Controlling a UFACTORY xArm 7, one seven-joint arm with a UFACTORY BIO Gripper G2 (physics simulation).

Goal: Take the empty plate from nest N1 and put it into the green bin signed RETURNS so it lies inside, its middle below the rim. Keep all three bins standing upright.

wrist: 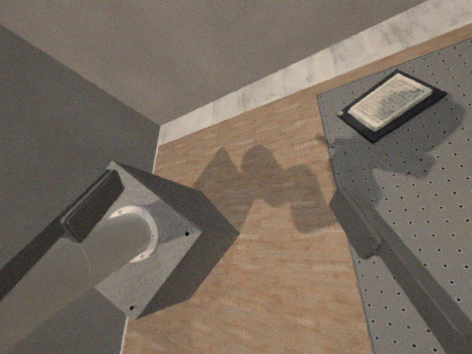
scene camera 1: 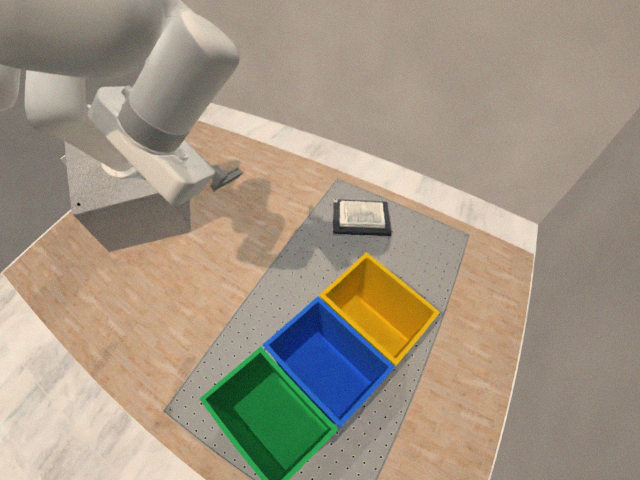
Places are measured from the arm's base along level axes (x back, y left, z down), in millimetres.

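Pixels of known places: hand at its tool point: (wrist: 229, 210) (scene camera 1: 197, 141); arm's base at its link origin: (wrist: 134, 232).
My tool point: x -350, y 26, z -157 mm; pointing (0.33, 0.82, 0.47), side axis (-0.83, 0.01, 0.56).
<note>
For each thing: its top centre in the pictures, then the offset to it from my tool point. Level surfaces: height alone.
- dark nest at its top centre: (scene camera 1: 361, 215) (wrist: 385, 103) dx -183, dy +307, dz +373 mm
- green bin at its top centre: (scene camera 1: 266, 415) dx -312, dy -243, dz +208 mm
- blue bin at its top centre: (scene camera 1: 328, 356) dx -338, dy -112, dz +208 mm
- yellow bin at its top centre: (scene camera 1: 380, 304) dx -363, dy +18, dz +208 mm
- perforated board at its surface level: dz +388 mm
The pale, thin rectangular plate (scene camera 1: 362, 214) (wrist: 391, 100) lies flat on the dark nest (scene camera 1: 361, 231) (wrist: 376, 136), near the narrow far end of the grey perforated board. The nest's label is too blurred to read. The green bin (scene camera 1: 279, 415) stands upright at the board's near end in the scene view, and its inside is bare. No RETURNS sign is readable. My gripper (scene camera 1: 226, 177) (wrist: 224, 214) is open with nothing between its fingers. It hangs high above the wooden table, to the left of the nest in the scene view, well apart from the plate.
The blue bin (scene camera 1: 333, 364) stands upright beside the green one, and the yellow bin (scene camera 1: 385, 310) stands upright beyond it, nearer the nest. All three sit on the perforated board (scene camera 1: 434, 248) (wrist: 425, 210). The grey base block (scene camera 1: 149, 222) (wrist: 200, 250) stands left of the board.
</note>
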